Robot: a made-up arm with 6 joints.
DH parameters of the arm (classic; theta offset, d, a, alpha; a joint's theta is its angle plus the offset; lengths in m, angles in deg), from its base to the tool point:
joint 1: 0 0.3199 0.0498 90
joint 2: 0 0.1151 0.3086 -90
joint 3: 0 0.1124 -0.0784 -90
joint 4: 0 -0.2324 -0.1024 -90
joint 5: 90 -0.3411 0.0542 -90
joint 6: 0 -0.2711 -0.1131 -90
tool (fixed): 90 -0.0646 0 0
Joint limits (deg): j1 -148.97..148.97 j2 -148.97..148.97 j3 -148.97..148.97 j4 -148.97..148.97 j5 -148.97..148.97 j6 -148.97..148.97
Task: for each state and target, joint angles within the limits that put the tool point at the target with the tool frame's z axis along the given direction. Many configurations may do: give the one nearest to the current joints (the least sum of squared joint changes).
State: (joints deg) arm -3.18 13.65 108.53 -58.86 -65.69 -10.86
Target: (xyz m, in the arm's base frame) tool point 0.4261 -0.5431 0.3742 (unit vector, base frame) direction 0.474 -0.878 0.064
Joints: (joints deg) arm -10.95 4.04 122.01 -101.90 -59.92 -14.96
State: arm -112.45 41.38 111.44 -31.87 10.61 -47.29
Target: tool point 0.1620 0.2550 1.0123 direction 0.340 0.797 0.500
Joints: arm -142.32 78.24 95.70 -18.45 29.39 -19.55
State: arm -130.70 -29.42 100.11 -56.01 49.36 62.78
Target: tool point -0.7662 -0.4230 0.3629 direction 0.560 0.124 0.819
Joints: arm -133.38 -23.33 79.65 -27.05 27.36 65.13
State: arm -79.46 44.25 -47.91 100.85 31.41 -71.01
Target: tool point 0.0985 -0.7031 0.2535 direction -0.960 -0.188 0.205
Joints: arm -25.33 20.29 -41.97 110.78 24.32 -105.43
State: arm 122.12 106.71 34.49 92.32 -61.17 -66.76
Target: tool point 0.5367 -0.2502 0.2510 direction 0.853 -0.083 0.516
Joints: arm 148.87 148.97 8.83 43.99 -51.97 -55.52
